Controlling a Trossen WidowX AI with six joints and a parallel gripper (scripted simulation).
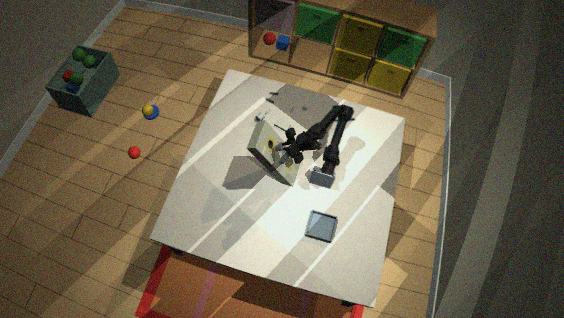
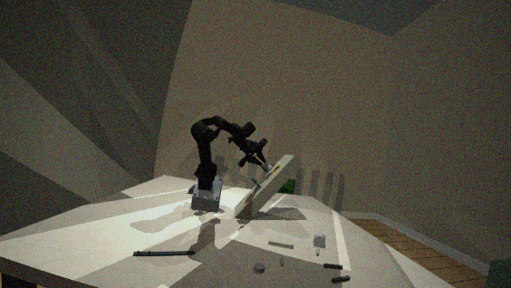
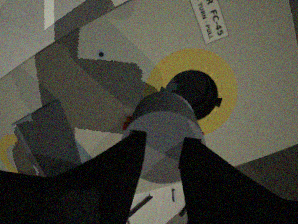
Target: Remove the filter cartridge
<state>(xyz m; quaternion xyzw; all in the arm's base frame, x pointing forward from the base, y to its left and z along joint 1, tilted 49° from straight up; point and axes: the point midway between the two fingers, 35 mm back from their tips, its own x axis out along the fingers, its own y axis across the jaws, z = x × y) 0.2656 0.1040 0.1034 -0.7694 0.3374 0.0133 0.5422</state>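
Right now the service panel is 3 cm ahead of my gripper tip and 10 cm below it. Also, from my gripper tip: round filter cartridge: 1 cm ahead, 1 cm below; then square grey tray: 32 cm behind, 30 cm to the left, 26 cm below.
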